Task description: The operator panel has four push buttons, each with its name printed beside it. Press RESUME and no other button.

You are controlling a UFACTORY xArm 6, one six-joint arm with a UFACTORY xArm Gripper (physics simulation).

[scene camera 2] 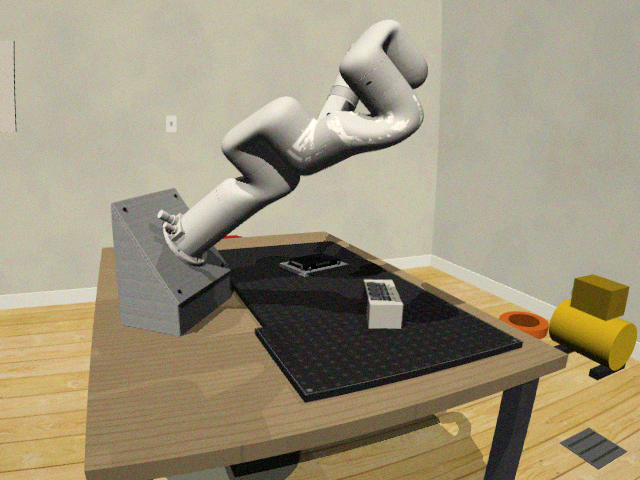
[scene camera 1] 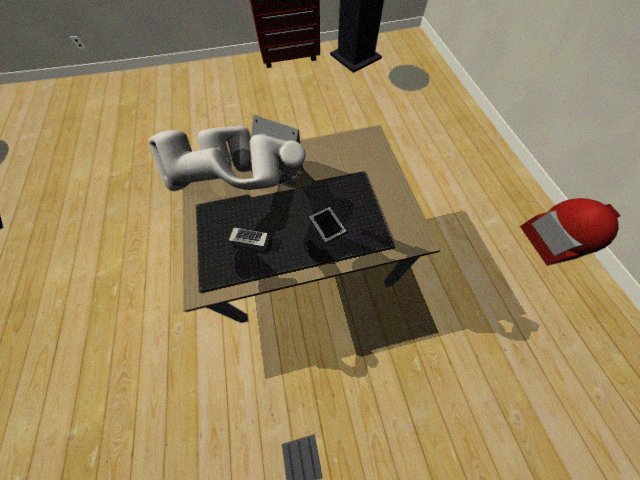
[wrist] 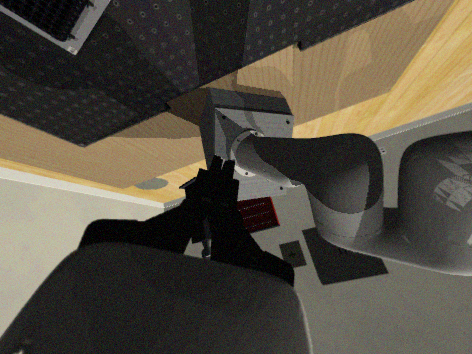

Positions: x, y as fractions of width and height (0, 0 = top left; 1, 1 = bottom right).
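There's a white operator panel (scene camera 2: 0.61, 0.65) here, and it's 0.98 m from the lens.
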